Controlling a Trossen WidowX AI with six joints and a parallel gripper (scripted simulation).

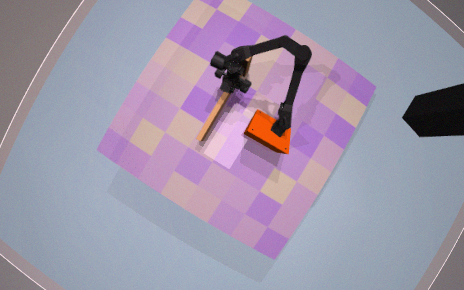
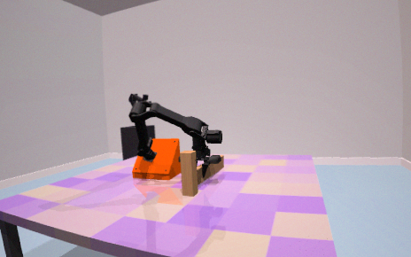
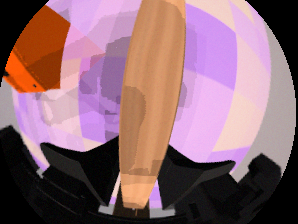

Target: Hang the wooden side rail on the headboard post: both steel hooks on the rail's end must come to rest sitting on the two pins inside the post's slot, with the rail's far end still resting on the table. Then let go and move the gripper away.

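Right now my gripper tip is 110 mm to the left of the wooden headboard post, 50 mm below it and 10 mm short of it.
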